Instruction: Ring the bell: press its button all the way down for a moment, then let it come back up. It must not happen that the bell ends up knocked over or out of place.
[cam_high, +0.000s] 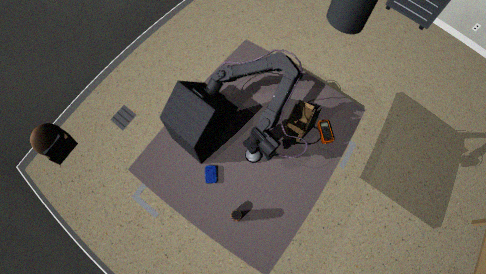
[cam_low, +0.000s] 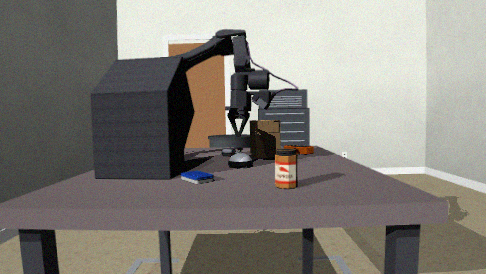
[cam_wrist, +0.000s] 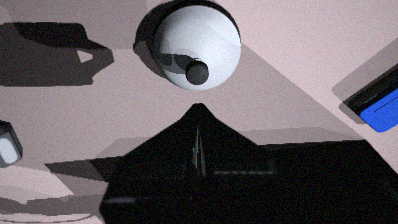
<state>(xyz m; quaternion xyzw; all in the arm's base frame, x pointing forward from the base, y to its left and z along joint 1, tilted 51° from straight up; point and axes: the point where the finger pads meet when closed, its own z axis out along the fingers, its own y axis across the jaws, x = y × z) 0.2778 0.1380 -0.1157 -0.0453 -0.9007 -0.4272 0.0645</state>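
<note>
Now: the dark button 60 mm below my hand and 10 mm ahead of it. Round my hand: brown cardboard box: 280 mm to the left, 70 mm ahead, 50 mm below; bell: 70 mm below, 10 mm ahead; blue block: 230 mm to the right, 100 mm below, 80 mm behind.
</note>
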